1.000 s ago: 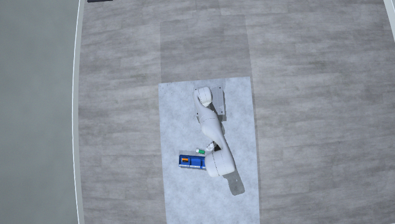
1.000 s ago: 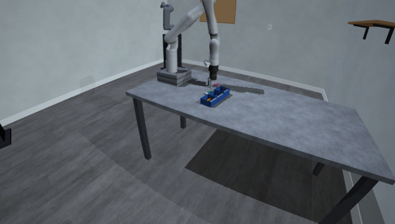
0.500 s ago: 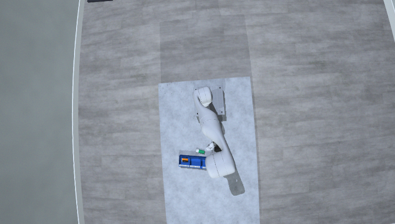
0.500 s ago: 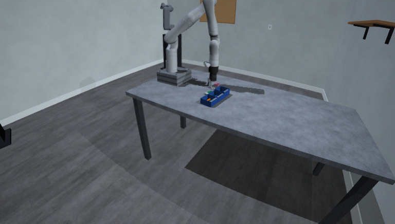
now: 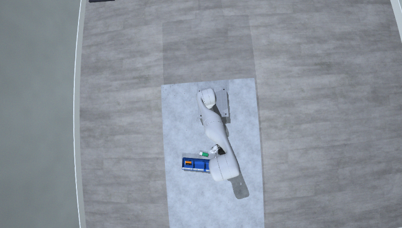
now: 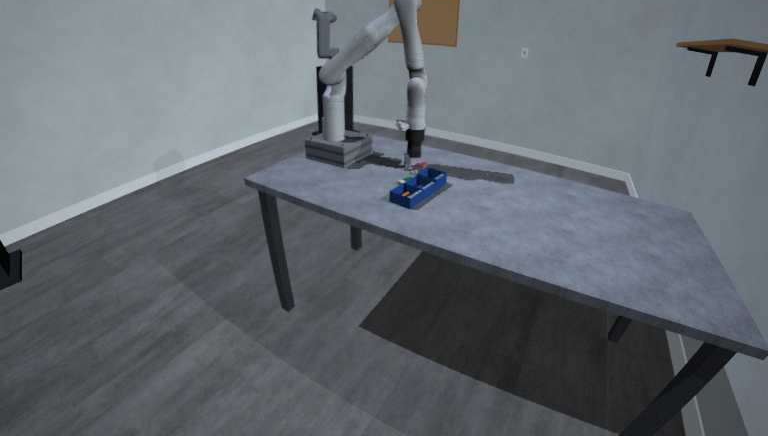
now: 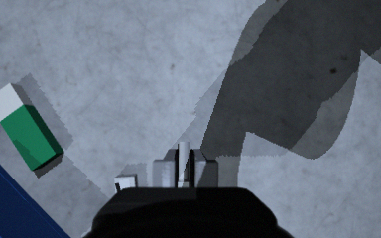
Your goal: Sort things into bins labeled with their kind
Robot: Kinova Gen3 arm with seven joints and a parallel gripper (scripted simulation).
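My gripper is now 1 cm short of the grey rod and 1 cm above it. Round my hand: grey block: 5 cm ahead, 1 cm to the right, 1 cm below; orange battery: 22 cm to the right, 14 cm ahead; pink thing: 8 cm to the left, 2 cm ahead, 1 cm below.
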